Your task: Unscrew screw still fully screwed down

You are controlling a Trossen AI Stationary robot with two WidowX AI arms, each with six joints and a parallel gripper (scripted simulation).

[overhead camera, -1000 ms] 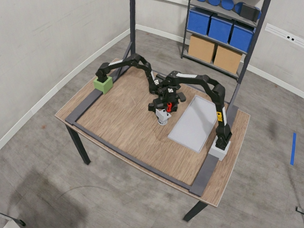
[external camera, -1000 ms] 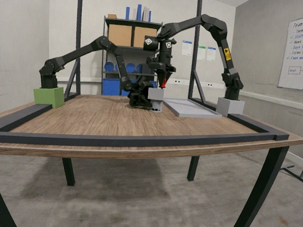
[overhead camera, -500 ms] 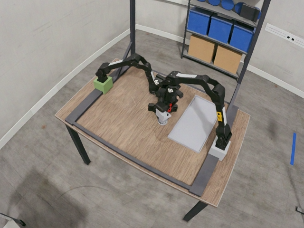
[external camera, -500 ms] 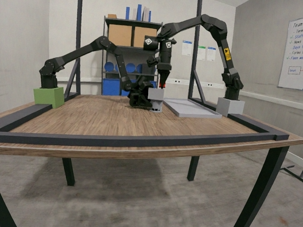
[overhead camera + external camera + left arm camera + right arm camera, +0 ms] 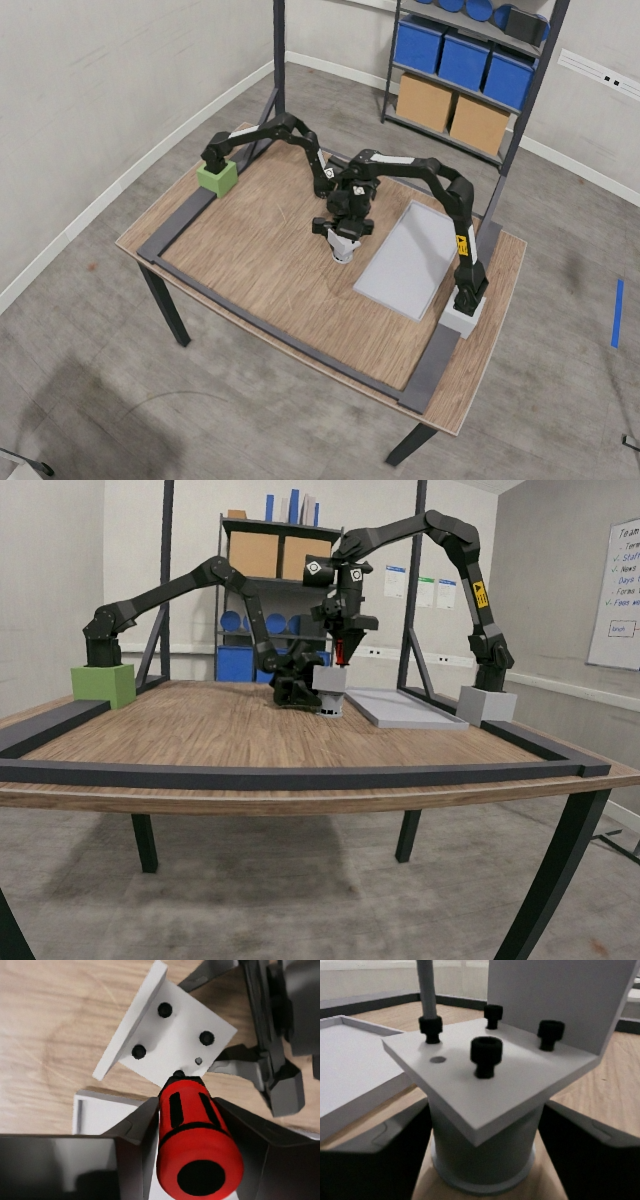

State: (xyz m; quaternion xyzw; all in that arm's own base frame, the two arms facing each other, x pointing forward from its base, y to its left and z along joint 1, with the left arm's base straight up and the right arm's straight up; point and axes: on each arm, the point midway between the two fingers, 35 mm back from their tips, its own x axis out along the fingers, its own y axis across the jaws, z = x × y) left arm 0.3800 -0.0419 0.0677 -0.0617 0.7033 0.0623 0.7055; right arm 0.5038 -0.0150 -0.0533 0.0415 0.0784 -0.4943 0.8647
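Observation:
The red screwdriver lies 30 mm below my left hand. Also, from my left hand: grey joint module: 120 mm below, 20 mm to the right, 10 mm ahead; grey bracket: 80 mm below, 20 mm to the right, 10 mm ahead; shallow grey tray: 170 mm to the left, 150 mm below, 120 mm behind.
My right gripper is now 20 mm short of the grey joint module and 20 mm to the right of it. Also, from my right hand: grey bracket 20 mm ahead, 20 mm to the left, 40 mm above; then red screwdriver 10 mm ahead, 40 mm to the left, 90 mm above; then shallow grey tray 100 mm behind, 210 mm to the left, 30 mm below.

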